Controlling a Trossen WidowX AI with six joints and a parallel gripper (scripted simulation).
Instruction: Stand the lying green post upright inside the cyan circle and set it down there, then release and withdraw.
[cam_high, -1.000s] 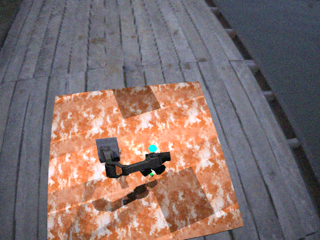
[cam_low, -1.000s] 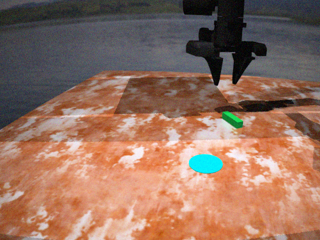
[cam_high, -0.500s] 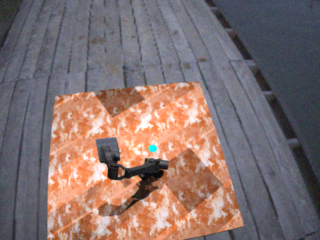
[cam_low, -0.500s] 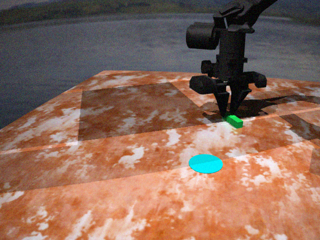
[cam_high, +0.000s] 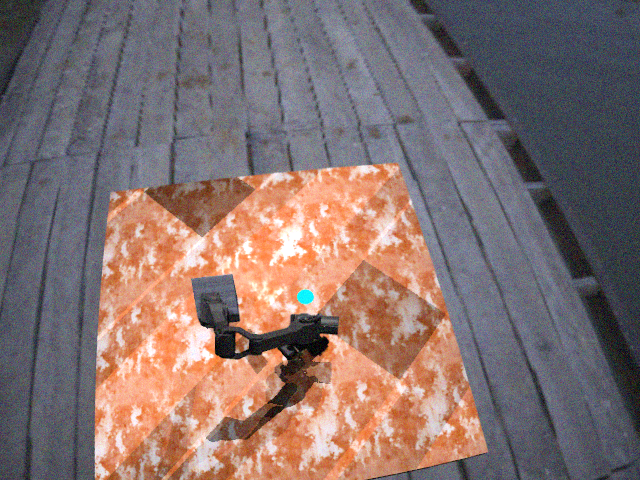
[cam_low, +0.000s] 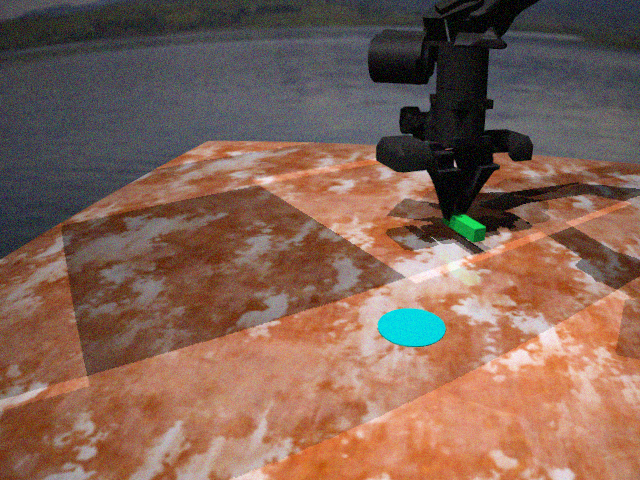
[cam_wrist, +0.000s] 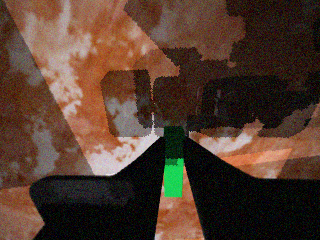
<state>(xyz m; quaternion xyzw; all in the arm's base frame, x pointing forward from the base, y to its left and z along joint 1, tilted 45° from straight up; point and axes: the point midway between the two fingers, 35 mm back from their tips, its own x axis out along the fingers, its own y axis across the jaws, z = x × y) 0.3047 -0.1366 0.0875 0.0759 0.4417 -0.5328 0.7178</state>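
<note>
The cyan circle is 3 cm ahead of my gripper tip, 20 cm to the left of it and 3 cm below it. Round my gripper tip: green post 1 cm behind, 2 cm to the left.
</note>
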